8 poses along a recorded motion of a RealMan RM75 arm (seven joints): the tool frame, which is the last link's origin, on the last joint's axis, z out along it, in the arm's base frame.
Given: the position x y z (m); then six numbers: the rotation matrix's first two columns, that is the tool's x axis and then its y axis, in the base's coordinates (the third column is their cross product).
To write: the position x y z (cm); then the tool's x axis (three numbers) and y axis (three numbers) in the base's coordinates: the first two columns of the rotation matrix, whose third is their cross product. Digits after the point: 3 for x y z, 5 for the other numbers.
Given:
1: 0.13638 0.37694 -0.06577 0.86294 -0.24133 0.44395 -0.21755 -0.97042 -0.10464
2: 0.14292 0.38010 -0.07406 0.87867 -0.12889 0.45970 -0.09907 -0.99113 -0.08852
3: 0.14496 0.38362 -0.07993 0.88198 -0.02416 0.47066 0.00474 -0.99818 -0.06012
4: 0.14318 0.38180 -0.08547 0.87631 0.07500 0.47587 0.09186 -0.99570 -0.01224
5: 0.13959 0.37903 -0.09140 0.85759 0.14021 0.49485 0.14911 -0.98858 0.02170
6: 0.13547 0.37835 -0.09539 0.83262 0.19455 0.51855 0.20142 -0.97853 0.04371
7: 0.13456 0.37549 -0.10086 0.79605 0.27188 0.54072 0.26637 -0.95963 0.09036
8: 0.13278 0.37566 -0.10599 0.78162 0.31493 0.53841 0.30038 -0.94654 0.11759
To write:
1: 13.638 37.694 -6.577 0.86294 -0.24133 0.44395 -0.21755 -0.97042 -0.10464
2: 14.292 38.010 -7.406 0.87867 -0.12889 0.45970 -0.09907 -0.99113 -0.08852
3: 14.496 38.362 -7.993 0.88198 -0.02416 0.47066 0.00474 -0.99818 -0.06012
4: 14.318 38.180 -8.547 0.87631 0.07500 0.47587 0.09186 -0.99570 -0.01224
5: 13.959 37.903 -9.140 0.85759 0.14021 0.49485 0.14911 -0.98858 0.02170
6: 13.547 37.835 -9.539 0.83262 0.19455 0.51855 0.20142 -0.97853 0.04371
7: 13.456 37.549 -10.086 0.79605 0.27188 0.54072 0.26637 -0.95963 0.09036
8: 13.278 37.566 -10.599 0.78162 0.31493 0.53841 0.30038 -0.94654 0.11759
